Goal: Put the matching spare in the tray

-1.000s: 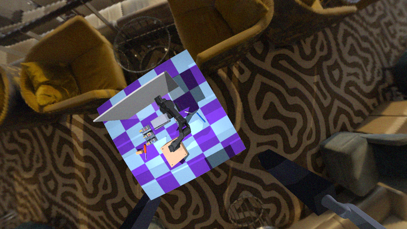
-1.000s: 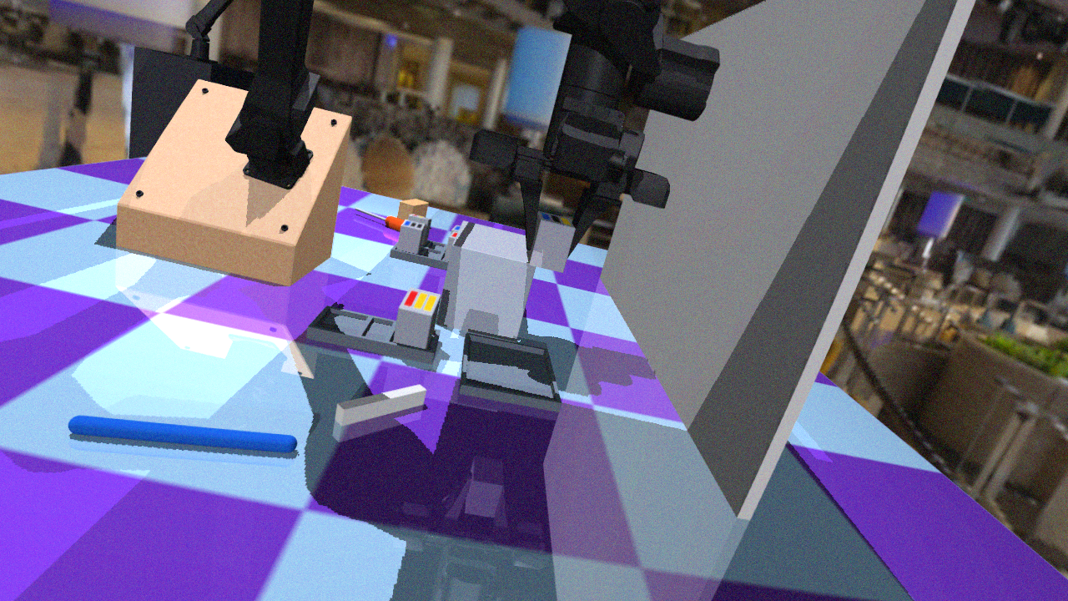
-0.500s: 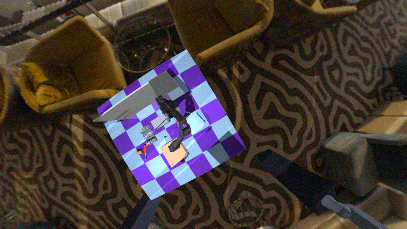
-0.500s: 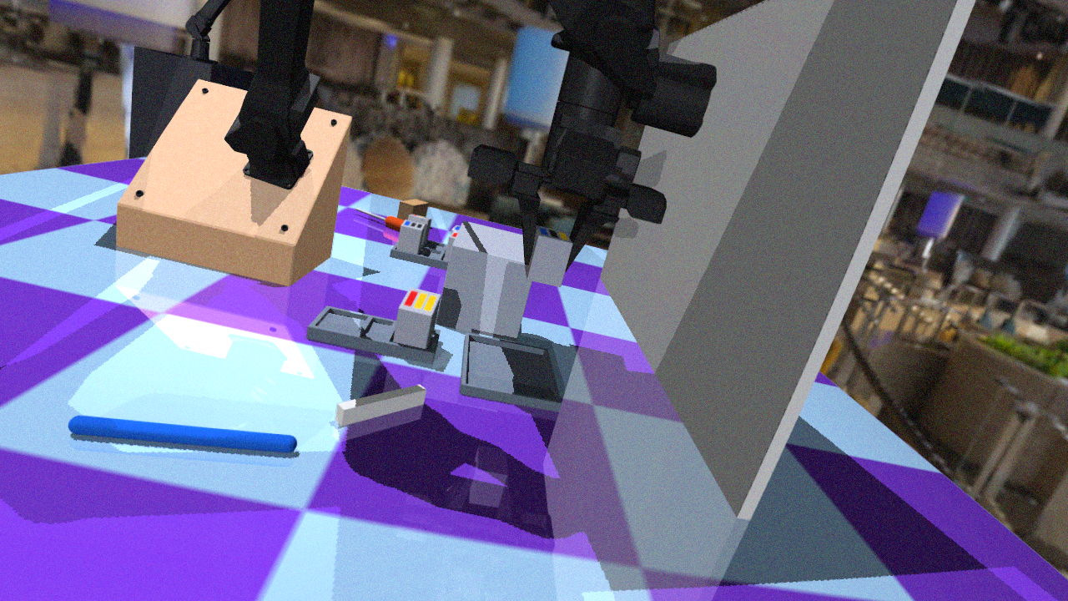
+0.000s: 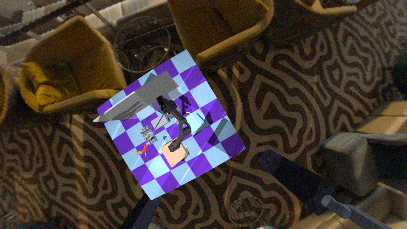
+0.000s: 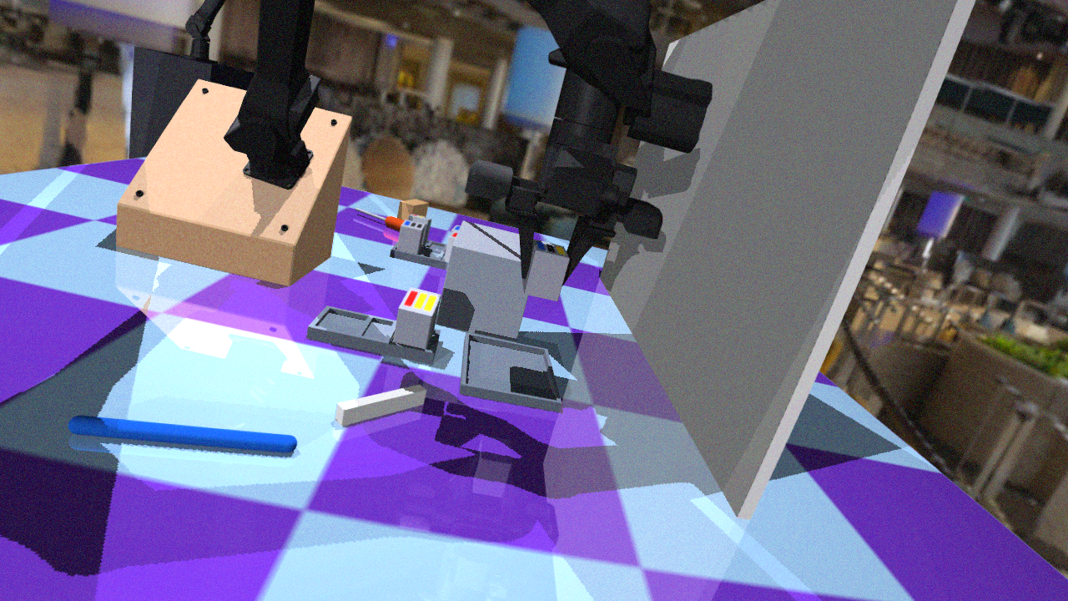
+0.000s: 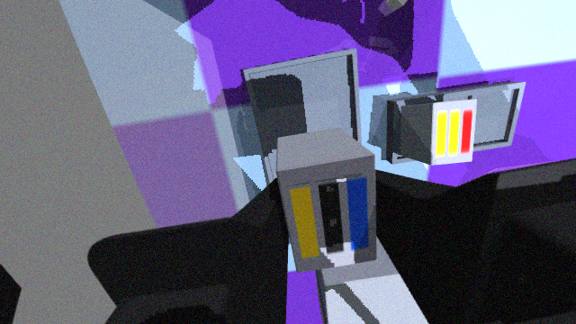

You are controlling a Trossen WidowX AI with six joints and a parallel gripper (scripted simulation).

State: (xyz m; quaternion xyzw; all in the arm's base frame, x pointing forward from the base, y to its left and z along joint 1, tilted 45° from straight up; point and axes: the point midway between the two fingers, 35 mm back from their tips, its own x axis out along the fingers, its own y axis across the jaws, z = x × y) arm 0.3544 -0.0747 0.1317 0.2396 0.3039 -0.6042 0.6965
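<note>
My gripper tip is 10 cm above the dark grey tray and 1 cm past it. The rest, counted from my gripper tip: pale grey unit: 17 cm to the left, 7 cm behind, 5 cm below; then grey spare block: 2 cm above; then grey rack: 15 cm behind, 10 cm below, 1 cm to the right.
</note>
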